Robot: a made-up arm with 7 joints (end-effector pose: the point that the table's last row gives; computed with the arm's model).
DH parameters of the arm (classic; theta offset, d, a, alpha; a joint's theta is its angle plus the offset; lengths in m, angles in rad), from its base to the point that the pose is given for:
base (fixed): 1.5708 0.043 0 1.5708
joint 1: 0 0.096 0.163 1.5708
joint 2: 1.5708 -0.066 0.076 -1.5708
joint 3: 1.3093 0 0.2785 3.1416
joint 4: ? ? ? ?
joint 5: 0 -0.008 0.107 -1.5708
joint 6: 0 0.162 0.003 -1.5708
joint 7: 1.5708 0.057 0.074 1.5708
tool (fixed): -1.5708 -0.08 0 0
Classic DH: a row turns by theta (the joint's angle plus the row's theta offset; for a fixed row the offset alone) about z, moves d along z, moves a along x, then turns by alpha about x.
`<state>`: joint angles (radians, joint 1 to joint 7).
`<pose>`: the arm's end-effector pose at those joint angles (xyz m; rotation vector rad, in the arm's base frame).
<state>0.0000 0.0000 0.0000 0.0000 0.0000 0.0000 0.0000</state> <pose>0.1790 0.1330 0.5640 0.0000 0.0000 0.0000</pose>
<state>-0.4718 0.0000 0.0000 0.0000 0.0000 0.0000 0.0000</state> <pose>0.1790 0.3553 0.4467 -0.4718 0.0000 0.0000</pose>
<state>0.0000 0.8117 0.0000 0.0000 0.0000 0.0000 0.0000</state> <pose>0.1314 0.0821 0.5640 0.0000 0.0000 -0.8117</pose>
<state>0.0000 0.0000 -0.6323 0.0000 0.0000 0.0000 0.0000</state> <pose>0.4466 0.1330 0.4719 0.0000 0.6323 0.0000</pose>
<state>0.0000 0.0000 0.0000 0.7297 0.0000 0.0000 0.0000</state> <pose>0.3195 0.1330 0.5600 0.0000 0.7297 0.0000</pose>
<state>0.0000 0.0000 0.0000 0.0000 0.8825 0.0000 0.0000</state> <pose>0.1790 0.1419 0.4851 0.8825 0.0000 0.0000</pose>
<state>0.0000 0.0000 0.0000 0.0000 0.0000 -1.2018 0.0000</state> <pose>0.1436 0.1330 0.6664 0.0000 1.2018 0.0000</pose>
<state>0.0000 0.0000 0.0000 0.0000 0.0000 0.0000 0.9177</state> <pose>0.1790 0.0404 0.5366 -0.9177 0.0000 0.0000</pose>
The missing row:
joint 4: -0.2615 0.058 0.156 -1.5708
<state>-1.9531 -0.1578 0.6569 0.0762 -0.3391 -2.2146 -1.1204</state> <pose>-0.0599 0.4900 -0.3546 -0.8269 -0.2050 -1.6685</pose>
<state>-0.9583 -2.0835 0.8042 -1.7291 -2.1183 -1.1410 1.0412</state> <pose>-0.0727 -0.0206 0.1069 -1.1952 0.0932 -0.2097</pose>
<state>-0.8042 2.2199 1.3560 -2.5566 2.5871 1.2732 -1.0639</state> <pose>0.2042 0.2547 0.0331 0.1614 0.7413 1.3090</pose>
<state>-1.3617 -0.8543 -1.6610 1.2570 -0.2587 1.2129 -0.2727</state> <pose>0.3333 -0.1415 -0.4321 -1.3042 1.9682 -0.6737</pose>
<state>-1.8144 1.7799 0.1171 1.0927 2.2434 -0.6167 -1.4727</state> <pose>0.0304 0.3086 -0.1242 2.1683 -0.8393 1.4434</pose>
